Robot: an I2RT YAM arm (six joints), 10 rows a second.
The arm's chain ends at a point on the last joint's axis. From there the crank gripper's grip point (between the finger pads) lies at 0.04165 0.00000 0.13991 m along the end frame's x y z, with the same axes.
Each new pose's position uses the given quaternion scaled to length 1; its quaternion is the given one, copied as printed.
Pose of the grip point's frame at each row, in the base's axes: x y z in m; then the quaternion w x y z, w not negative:
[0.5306, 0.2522, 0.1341, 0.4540, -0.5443, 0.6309, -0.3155]
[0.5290, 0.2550, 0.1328, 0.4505, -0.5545, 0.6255, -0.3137]
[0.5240, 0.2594, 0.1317, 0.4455, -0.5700, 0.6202, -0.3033]
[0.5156, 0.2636, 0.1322, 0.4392, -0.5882, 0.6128, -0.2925]
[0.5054, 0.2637, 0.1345, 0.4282, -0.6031, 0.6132, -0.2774]
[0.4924, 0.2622, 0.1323, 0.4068, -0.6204, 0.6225, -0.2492]
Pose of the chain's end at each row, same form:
[0.4022, 0.2793, 0.1980, 0.4540, -0.5443, 0.6309, -0.3155]
[0.4006, 0.2807, 0.1974, 0.4505, -0.5545, 0.6255, -0.3137]
[0.3964, 0.2817, 0.1989, 0.4455, -0.5700, 0.6202, -0.3033]
[0.3889, 0.2822, 0.2023, 0.4392, -0.5882, 0.6128, -0.2925]
[0.3812, 0.2797, 0.2095, 0.4282, -0.6031, 0.6132, -0.2774]
[0.3741, 0.2756, 0.2167, 0.4068, -0.6204, 0.6225, -0.2492]

